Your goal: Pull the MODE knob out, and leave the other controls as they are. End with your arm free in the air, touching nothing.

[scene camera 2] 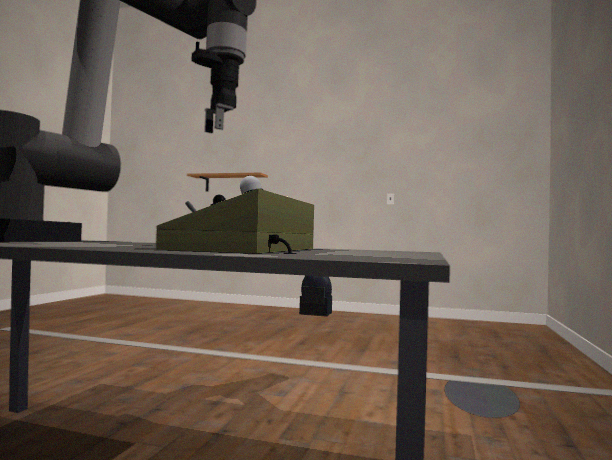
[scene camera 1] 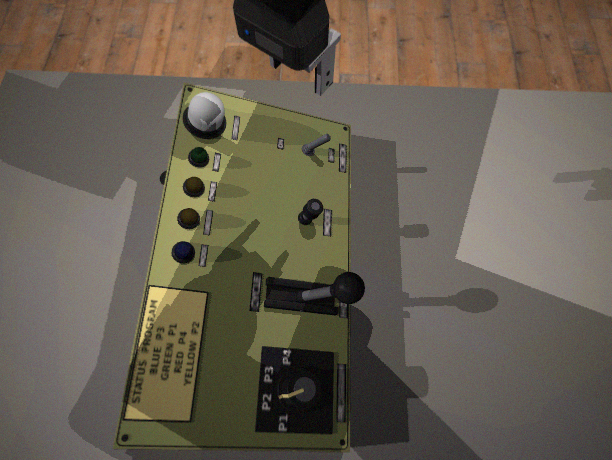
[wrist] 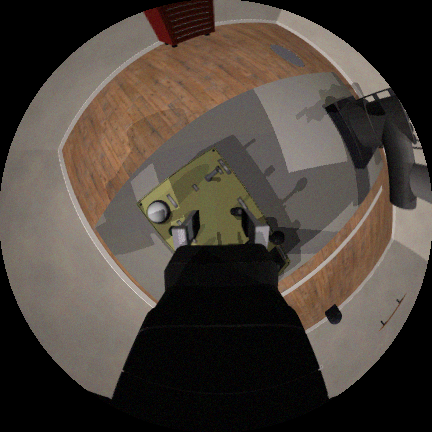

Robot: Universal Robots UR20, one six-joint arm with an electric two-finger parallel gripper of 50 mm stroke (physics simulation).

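Frame: origin at the arm's base, x ahead, y left, z up, level; centimetres.
Seen in the pictures: gripper, fingertip midpoint: point(scene camera 2: 213, 130) point(scene camera 1: 301, 74) point(wrist: 220, 217); arm's base, origin of the base link: point(wrist: 359, 124).
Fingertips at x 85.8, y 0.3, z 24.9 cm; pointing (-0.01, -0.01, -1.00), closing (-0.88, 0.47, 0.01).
Note:
Pixels of each thing's top centre, then the offset from my fingertips to it. "*": a spot on its surface instead. Level surfaces: height alone.
- small black knob, middle of its top: point(scene camera 1: 308, 204) point(wrist: 236, 213) dx -1.9, dy +5.7, dz -18.8 cm
- toggle switch, middle of its top: point(scene camera 1: 318, 135) point(wrist: 211, 173) dx -1.5, dy -6.4, dz -19.4 cm
- black ball lever, middle of its top: point(scene camera 1: 350, 283) point(wrist: 280, 240) dx -8.8, dy +16.9, dz -15.4 cm
- label, middle of its top: point(scene camera 1: 327, 221) dx -4.8, dy +5.3, dz -24.4 cm
- white dome, surface spot: point(scene camera 1: 205, 111) point(wrist: 158, 217) * dx +14.2, dy -3.8, dz -13.9 cm
- green button, surface spot: point(scene camera 1: 198, 156) * dx +14.3, dy +1.9, dz -16.5 cm
- blue button, surface spot: point(scene camera 1: 183, 252) * dx +12.5, dy +16.1, dz -16.4 cm
- rotary selector, middle of its top: point(scene camera 1: 300, 388) dx -4.8, dy +29.5, dz -19.7 cm
- grey table, its level: dz -31.9 cm
The small black knob point(scene camera 1: 313, 207) point(wrist: 236, 211) stands up from the sloped green panel point(scene camera 1: 270, 185) point(scene camera 2: 210, 230) point(wrist: 225, 192), between the toggle switch point(scene camera 1: 317, 144) point(wrist: 213, 174) and the black ball lever point(scene camera 1: 348, 287) point(wrist: 277, 237). The label point(scene camera 1: 327, 222) beside it is too blurred to read, so I cannot confirm that it says MODE. My gripper point(scene camera 1: 298, 79) point(scene camera 2: 214, 130) point(wrist: 220, 217) is open and empty, high above the panel and touching nothing. In the wrist view the knob shows close to the right finger, but it is far below it.
A white dome point(scene camera 1: 205, 111) point(scene camera 2: 250, 185) point(wrist: 158, 212), green button point(scene camera 1: 198, 156), two amber buttons point(scene camera 1: 193, 186) point(scene camera 1: 188, 218) and blue button point(scene camera 1: 183, 252) line one side. A rotary selector point(scene camera 1: 304, 389) points near P2. The panel box stands on a grey table point(scene camera 1: 530, 210) point(scene camera 2: 380, 260) point(wrist: 310, 135).

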